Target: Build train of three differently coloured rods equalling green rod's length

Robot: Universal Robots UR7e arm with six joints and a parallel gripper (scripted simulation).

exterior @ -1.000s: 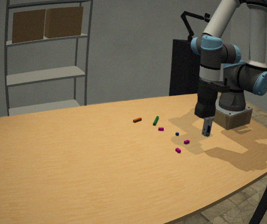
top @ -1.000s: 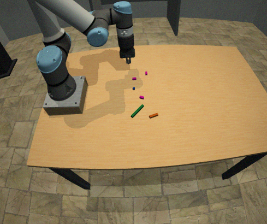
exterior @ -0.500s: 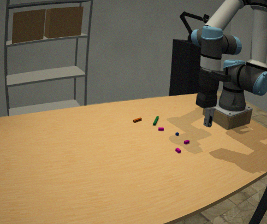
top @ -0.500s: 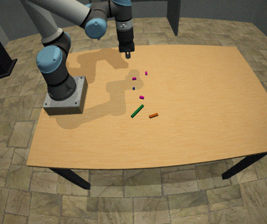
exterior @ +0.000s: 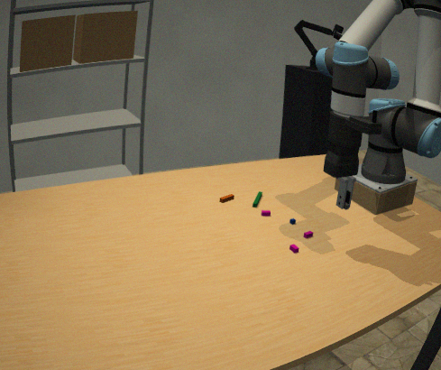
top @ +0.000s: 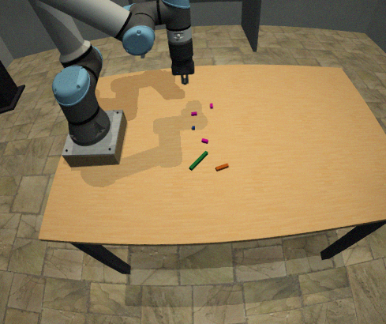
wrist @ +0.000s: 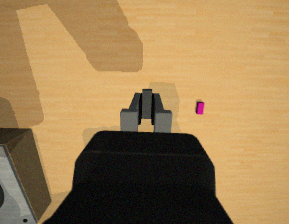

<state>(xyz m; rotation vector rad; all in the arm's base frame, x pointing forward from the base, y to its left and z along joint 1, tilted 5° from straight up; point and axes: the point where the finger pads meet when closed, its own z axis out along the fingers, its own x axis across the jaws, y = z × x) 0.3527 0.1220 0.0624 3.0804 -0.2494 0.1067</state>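
My hand is 14 cm to the left of the blue rod and 11 cm above it. Also, from my hand: grey rod (1 cm below); then orange rod (32 cm to the right, 11 cm below, 6 cm ahead); then green rod (28 cm to the right, 11 cm below, 1 cm behind).
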